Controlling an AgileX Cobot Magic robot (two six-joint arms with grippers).
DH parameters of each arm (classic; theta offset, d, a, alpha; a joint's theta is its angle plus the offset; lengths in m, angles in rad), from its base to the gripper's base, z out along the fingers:
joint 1: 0 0.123 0 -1.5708
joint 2: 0.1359 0 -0.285 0
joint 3: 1.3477 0 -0.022 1.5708
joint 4: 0 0.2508 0 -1.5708
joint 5: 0 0 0.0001 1.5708
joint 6: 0 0.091 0 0
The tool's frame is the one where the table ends.
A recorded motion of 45 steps. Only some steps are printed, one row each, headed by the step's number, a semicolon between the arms.
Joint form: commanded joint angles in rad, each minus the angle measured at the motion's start. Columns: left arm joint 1, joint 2, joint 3, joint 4, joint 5, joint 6; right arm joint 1, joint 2, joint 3, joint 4, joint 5, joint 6.
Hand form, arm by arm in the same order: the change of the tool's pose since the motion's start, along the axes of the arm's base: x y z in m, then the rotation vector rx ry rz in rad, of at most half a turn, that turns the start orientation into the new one. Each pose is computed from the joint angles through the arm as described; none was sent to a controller.
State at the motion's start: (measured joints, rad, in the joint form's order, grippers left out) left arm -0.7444 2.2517 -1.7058 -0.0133 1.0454 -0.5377; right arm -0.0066 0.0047 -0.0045 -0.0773 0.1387 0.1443
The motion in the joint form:
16: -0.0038 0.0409 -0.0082 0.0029 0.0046 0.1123; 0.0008 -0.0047 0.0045 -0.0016 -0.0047 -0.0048
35: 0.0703 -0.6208 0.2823 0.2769 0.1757 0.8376; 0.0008 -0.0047 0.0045 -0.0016 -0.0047 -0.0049
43: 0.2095 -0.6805 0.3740 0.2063 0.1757 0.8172; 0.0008 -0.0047 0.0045 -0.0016 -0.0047 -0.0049
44: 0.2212 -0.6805 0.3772 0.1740 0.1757 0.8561; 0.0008 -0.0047 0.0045 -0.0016 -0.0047 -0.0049
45: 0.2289 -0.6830 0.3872 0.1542 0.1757 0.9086; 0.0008 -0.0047 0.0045 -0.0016 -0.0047 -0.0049
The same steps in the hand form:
16: -0.0001 -0.0020 -0.0164 0.0303 0.0211 -0.1173; -0.0002 0.0001 -0.0008 -0.0064 -0.0048 0.0013
35: -0.0588 0.1172 0.1726 0.2540 -0.2837 -0.8149; -0.0002 0.0001 -0.0008 -0.0065 -0.0048 0.0013
43: -0.0557 0.1617 0.1654 0.2053 -0.2164 -0.6485; -0.0002 0.0001 -0.0008 -0.0065 -0.0048 0.0013
44: -0.0558 0.1627 0.1641 0.1811 -0.2042 -0.6692; -0.0002 0.0001 -0.0008 -0.0065 -0.0048 0.0013
45: -0.0569 0.1641 0.1619 0.1705 -0.1916 -0.7103; -0.0002 0.0001 -0.0008 -0.0065 -0.0048 0.0013

